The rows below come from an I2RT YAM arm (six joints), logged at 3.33 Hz.
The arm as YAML. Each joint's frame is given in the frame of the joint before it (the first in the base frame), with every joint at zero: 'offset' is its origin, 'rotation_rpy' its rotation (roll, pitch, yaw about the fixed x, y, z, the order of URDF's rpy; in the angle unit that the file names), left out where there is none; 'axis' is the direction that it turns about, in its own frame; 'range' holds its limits. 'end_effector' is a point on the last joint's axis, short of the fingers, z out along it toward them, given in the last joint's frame.
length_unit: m
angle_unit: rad
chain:
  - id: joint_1
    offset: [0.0, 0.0, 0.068]
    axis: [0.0, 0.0, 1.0]
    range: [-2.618, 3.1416]
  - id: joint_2
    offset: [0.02, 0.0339, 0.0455]
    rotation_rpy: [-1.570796, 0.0, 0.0]
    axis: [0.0, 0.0, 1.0]
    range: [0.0, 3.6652]
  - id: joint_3
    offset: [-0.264, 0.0, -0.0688]
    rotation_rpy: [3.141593, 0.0, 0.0]
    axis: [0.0, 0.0, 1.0]
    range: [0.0, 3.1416]
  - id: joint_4
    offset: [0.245, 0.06, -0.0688]
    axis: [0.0, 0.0, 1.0]
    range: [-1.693, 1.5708]
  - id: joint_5
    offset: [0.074, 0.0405, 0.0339]
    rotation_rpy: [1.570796, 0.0, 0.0]
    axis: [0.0, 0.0, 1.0]
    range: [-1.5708, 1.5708]
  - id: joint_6
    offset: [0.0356, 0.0, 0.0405]
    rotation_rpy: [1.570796, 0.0, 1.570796]
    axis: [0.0, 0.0, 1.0]
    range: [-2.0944, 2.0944]
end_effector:
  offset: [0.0, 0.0, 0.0]
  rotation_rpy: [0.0, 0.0, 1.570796]
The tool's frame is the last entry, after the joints.
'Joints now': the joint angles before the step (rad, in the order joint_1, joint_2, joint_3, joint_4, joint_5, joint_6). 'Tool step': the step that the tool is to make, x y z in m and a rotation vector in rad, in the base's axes. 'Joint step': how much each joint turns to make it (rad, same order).
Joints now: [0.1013, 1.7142, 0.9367, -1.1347, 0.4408, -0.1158]
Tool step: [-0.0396, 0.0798, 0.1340, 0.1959, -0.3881, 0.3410]
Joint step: [0.3752, -0.3799, 0.2226, -0.1842, -0.0793, 0.0193]
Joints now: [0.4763, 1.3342, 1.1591, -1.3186, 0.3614, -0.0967]
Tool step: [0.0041, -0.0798, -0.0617, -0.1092, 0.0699, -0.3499]
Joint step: [-0.3569, -0.0038, -0.2520, 0.1536, 0.0832, -0.0098]
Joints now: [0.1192, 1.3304, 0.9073, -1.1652, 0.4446, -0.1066]
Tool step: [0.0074, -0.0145, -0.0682, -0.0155, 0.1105, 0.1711]
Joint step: [-0.0713, 0.1268, -0.1866, 0.3188, 0.0099, -0.2689]
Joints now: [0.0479, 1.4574, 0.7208, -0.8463, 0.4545, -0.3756]
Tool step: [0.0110, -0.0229, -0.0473, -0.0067, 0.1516, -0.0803]
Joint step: [-0.1040, 0.2342, -0.0013, 0.0952, 0.0092, -0.0254]
